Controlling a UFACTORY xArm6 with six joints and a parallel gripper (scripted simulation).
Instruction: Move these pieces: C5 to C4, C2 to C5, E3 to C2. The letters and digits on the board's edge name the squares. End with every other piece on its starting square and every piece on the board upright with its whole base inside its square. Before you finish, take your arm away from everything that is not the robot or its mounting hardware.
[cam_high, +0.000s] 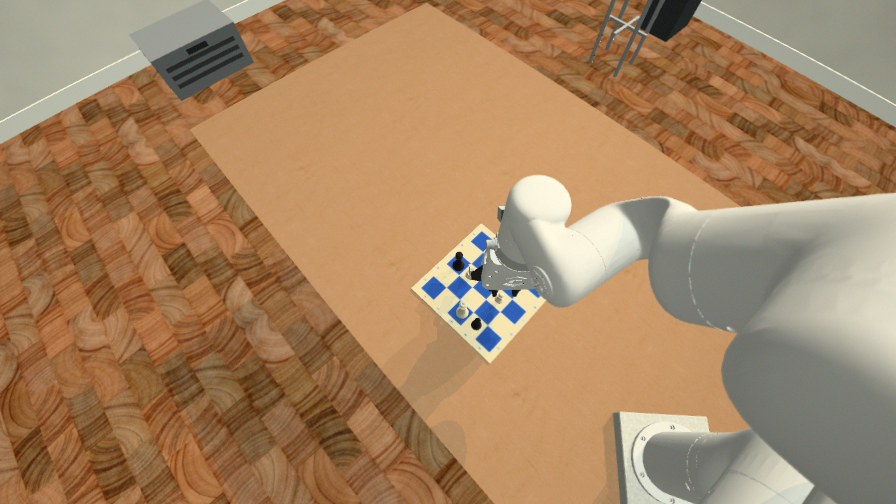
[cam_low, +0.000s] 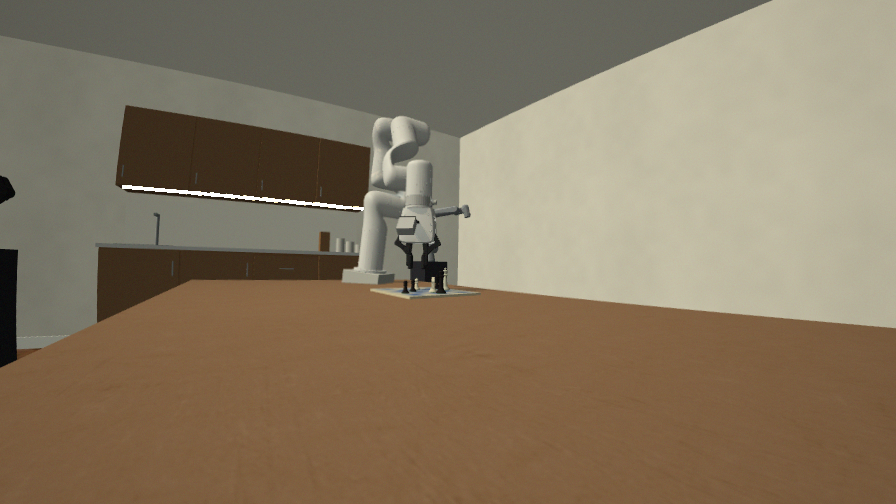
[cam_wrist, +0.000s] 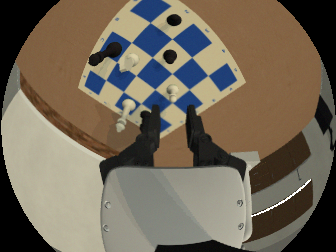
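Right now my hand is 4 cm short of the blue-and-cream chessboard and 8 cm above it. From my hand the other things lie so: white pawn: 7 cm below; white chess piece: 4 cm ahead, 7 cm to the left, 5 cm below; black pawn: 7 cm to the left, 6 cm below.
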